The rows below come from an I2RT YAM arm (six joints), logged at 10 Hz.
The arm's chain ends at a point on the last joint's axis. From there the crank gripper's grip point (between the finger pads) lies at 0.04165 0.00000 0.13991 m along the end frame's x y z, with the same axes.
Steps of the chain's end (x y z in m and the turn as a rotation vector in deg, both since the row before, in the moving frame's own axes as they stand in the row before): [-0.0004 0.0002 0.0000 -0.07 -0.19 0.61]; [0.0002 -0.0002 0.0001 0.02 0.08 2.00]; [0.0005 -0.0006 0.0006 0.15 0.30 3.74]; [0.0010 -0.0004 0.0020 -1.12 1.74 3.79]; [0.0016 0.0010 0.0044 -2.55 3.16 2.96]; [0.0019 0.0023 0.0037 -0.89 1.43 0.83]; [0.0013 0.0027 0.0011 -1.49 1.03 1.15]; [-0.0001 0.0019 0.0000 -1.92 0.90 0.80]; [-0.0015 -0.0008 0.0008 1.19 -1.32 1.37]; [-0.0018 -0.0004 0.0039 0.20 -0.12 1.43]
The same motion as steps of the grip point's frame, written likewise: [-0.0009 0.0008 0.0001 -0.07 -0.19 0.61]; [0.0004 0.0012 0.0000 0.02 0.08 2.00]; [0.0012 0.0018 0.0004 0.15 0.30 3.74]; [0.0050 0.0052 0.0006 -1.12 1.74 3.79]; [0.0090 0.0095 0.0017 -2.55 3.16 2.96]; [0.0054 0.0051 0.0026 -0.89 1.43 0.83]; [0.0038 0.0072 0.0003 -1.49 1.03 1.15]; [0.0021 0.0072 -0.0008 -1.92 0.90 0.80]; [-0.0047 -0.0028 0.0017 1.19 -1.32 1.37]; [-0.0021 0.0001 0.0040 0.20 -0.12 1.43]
